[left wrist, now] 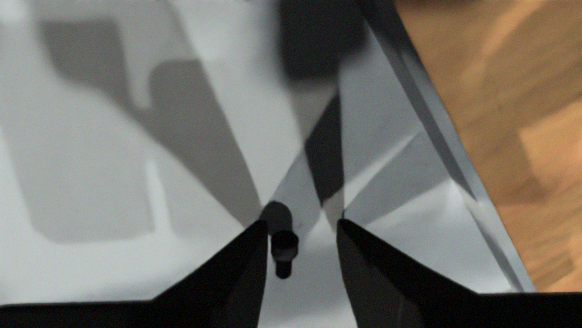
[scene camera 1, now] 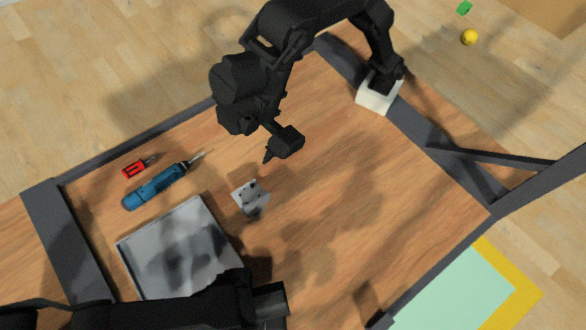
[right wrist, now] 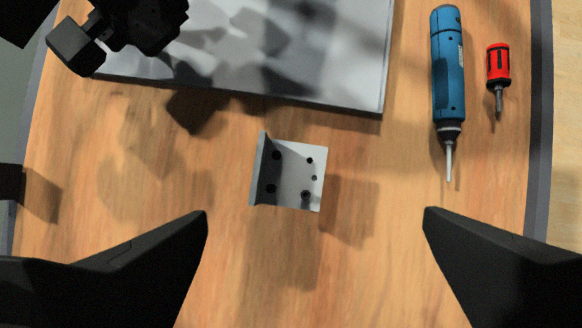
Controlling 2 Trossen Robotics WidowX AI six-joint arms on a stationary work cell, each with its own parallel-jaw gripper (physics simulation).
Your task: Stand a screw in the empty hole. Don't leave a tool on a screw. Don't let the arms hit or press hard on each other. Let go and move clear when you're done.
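Frame: origin at the left arm's base, x right, y ahead, z up, level; centimetres.
Where they show: left gripper, fingertip midpoint: (left wrist: 302, 231); right gripper, fingertip midpoint: (scene camera 1: 248, 148) (right wrist: 315, 220); right arm's base at its link origin: (scene camera 1: 381, 84).
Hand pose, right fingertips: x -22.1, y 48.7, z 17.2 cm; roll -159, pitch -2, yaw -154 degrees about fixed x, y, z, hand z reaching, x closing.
Things, the pixels of their top centre, and the offset from my right fingertips.
- small dark screw at its top centre: (left wrist: 285, 268) dx +27.7, dy -12.0, dz -24.1 cm
- grey tray at its top centre: (right wrist: 236, 11) (scene camera 1: 199, 290) dx +17.7, dy -18.9, dz -24.0 cm
- blue power screwdriver at its top centre: (right wrist: 456, 85) (scene camera 1: 163, 175) dx -12.3, dy -20.6, dz -21.5 cm
- red screwdriver at its top centre: (right wrist: 505, 75) (scene camera 1: 139, 162) dx -18.8, dy -26.0, dz -22.6 cm
A small dark screw (left wrist: 284, 246) is on the grey tray (scene camera 1: 118, 244) (left wrist: 100, 270) (right wrist: 372, 112), seen between the left fingertips and nearer the left-hand one in that picture. My left gripper (left wrist: 302, 231) is partly open over the tray, gripping nothing. A grey angle bracket (scene camera 1: 243, 196) (right wrist: 295, 172) stands on the table beside the tray. In the right wrist view its flat plate shows several dark round spots; the one at the lower right looks like a screw head. Which hole is empty, I cannot tell. My right gripper (right wrist: 315, 220) is wide open and empty, above the table near the bracket.
A blue power screwdriver (scene camera 1: 156, 185) (right wrist: 448, 70) and a red screwdriver (scene camera 1: 134, 169) (right wrist: 498, 62) lie beside the tray. The dark frame (scene camera 1: 52, 225) borders the table. The left arm (scene camera 1: 165, 317) reaches over the tray's lower edge in the scene view.
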